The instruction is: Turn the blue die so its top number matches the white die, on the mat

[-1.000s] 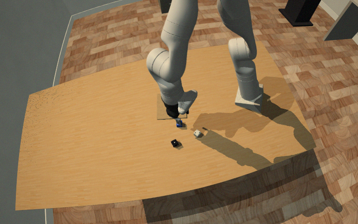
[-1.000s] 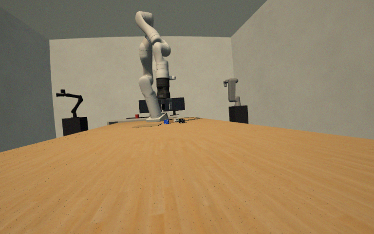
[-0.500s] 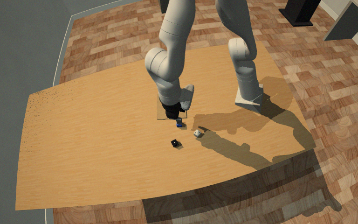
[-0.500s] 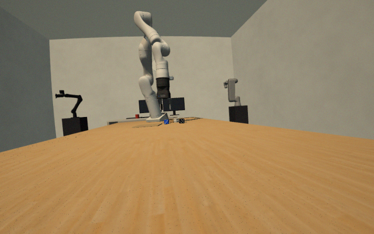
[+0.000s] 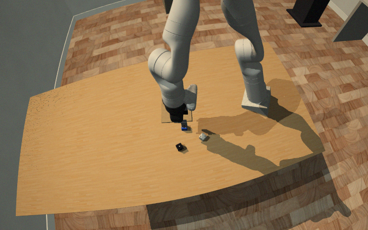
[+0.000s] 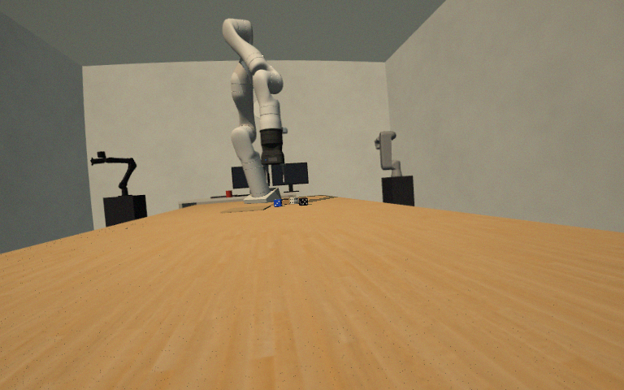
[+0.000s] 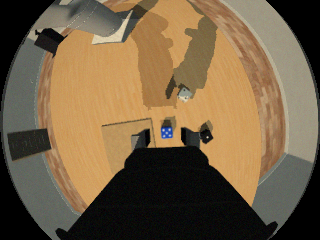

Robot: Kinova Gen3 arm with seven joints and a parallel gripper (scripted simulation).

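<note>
Now: hand 9 cm above the blue die and 1 cm short of it. Round my hand: tan mat (11 cm to the right, 10 cm below, 2 cm ahead); then black die (9 cm to the left, 9 cm below, 5 cm ahead); then white die (9 cm below, 6 cm to the left, 6 cm behind).
</note>
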